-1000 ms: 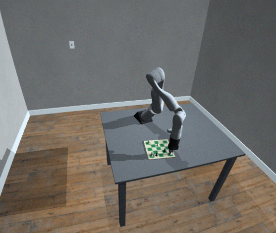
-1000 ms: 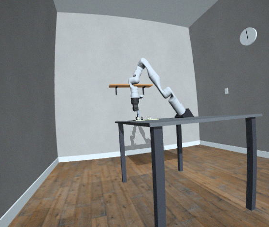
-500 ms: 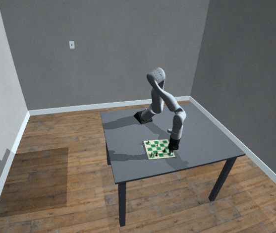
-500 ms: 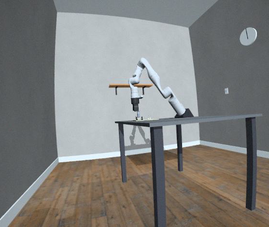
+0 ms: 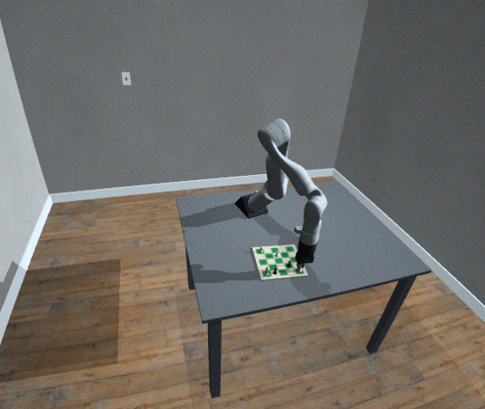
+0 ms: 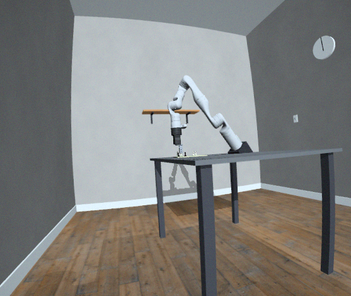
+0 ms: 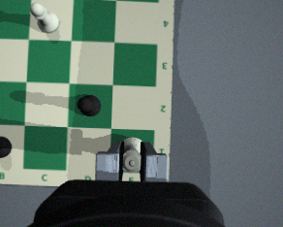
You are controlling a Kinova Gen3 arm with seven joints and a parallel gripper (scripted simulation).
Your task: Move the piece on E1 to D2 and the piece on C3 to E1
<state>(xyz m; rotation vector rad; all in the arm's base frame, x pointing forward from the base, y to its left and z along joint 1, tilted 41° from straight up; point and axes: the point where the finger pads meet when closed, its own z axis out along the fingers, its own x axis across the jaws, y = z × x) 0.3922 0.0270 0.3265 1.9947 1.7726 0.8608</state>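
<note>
My gripper is now 10 mm above the white piece. From my hand the other things lie so: chessboard: 80 mm behind, 70 mm to the right, 50 mm below.
</note>
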